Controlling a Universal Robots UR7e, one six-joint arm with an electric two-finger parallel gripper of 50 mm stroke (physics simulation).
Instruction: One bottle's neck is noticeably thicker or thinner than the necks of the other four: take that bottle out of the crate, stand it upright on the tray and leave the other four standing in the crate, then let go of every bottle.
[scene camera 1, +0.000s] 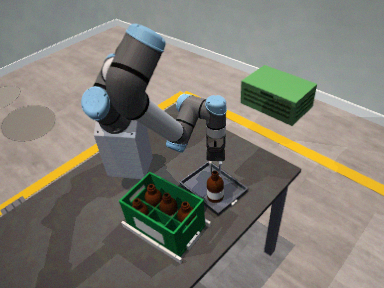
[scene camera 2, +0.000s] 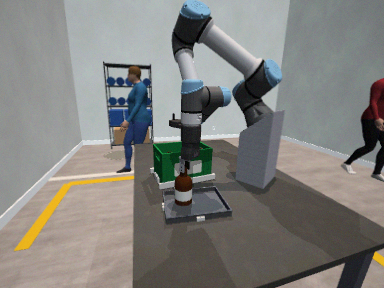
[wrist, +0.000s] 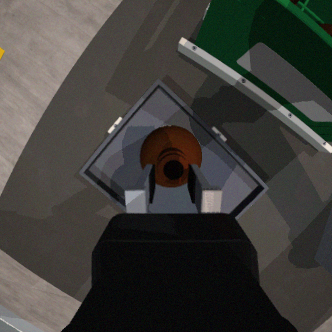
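Pixels of known places: gripper, fingertip midpoint: (scene camera 1: 215, 172) (scene camera 2: 184, 170) (wrist: 171, 175); arm's base, link origin: (scene camera 1: 115, 117) (scene camera 2: 261, 121).
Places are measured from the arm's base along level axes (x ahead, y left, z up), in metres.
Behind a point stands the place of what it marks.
A brown bottle (scene camera 1: 215, 183) @[y -0.010, x 0.483, z -0.199 m] (scene camera 2: 183, 181) @[y 0.035, x 0.486, z -0.204 m] (wrist: 170, 137) @[y -0.012, x 0.481, z -0.198 m] with a white label stands upright on the grey tray (scene camera 1: 197, 183) @[y 0.045, x 0.362, z -0.312 m] (scene camera 2: 212, 202) @[y 0.082, x 0.369, z -0.312 m] (wrist: 159, 105) @[y -0.047, x 0.510, z -0.312 m]. My gripper (scene camera 1: 215, 168) @[y 0.018, x 0.470, z -0.167 m] (scene camera 2: 184, 169) @[y 0.018, x 0.470, z -0.167 m] (wrist: 171, 175) @[y 0.018, x 0.470, z -0.167 m] points down over it and is open, with one finger on each side of the bottle's neck and nothing gripped. The green crate (scene camera 1: 131, 218) @[y -0.300, x 0.250, z -0.220 m] (scene camera 2: 165, 162) @[y -0.145, x 0.482, z -0.186 m] (wrist: 225, 30) @[y -0.144, x 0.471, z -0.219 m] holds several brown bottles (scene camera 1: 152, 194) @[y -0.182, x 0.280, z -0.185 m] (scene camera 1: 168, 204) @[y -0.194, x 0.363, z -0.191 m] (scene camera 1: 185, 212) @[y -0.204, x 0.446, z -0.184 m] (scene camera 1: 139, 206) @[y -0.262, x 0.273, z -0.175 m], standing in its compartments. Their lower parts are hidden by the crate walls.
White rails (scene camera 1: 150, 241) @[y -0.324, x 0.343, z -0.290 m] (wrist: 243, 81) @[y -0.127, x 0.409, z -0.288 m] run along the crate's foot, beside the tray. The grey robot pedestal (scene camera 1: 122, 155) @[y -0.060, x 0.041, z -0.165 m] (scene camera 2: 259, 150) @[y 0.072, x 0.084, z -0.125 m] stands behind crate and tray. A green box (scene camera 1: 277, 92) lies beyond the table. A shelf rack (scene camera 2: 127, 65) and two people (scene camera 2: 137, 107) (scene camera 2: 376, 107) are farther off.
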